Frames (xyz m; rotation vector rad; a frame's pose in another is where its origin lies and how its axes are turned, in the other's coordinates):
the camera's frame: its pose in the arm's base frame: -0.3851 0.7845 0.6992 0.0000 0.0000 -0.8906
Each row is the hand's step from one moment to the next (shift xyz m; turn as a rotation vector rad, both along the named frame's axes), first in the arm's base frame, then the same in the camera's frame.
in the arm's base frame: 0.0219 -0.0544 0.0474 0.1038 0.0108 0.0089
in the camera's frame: 0.0561 -0.0172 0.0474 0.0569 0.0875 0.0089
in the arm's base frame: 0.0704 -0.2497 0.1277 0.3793 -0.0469 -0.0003
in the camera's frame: 0.2384 -0.1023 0.1277 0.2750 0.2654 -0.0003
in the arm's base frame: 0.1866 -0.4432 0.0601 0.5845 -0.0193 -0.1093
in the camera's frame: 0.4619 -0.1337 0.0601 0.3826 0.4423 -0.1093
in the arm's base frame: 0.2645 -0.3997 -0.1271 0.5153 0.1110 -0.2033
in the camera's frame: 0.4771 -0.0458 -0.1271 0.2378 0.4704 -0.2033
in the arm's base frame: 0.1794 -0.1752 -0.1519 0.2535 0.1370 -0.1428
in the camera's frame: 0.2490 0.0293 -0.1519 0.0529 0.2832 -0.1428
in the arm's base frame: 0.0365 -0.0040 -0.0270 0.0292 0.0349 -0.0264
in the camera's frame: 0.0261 0.0259 -0.0270 -0.0088 0.0447 -0.0264
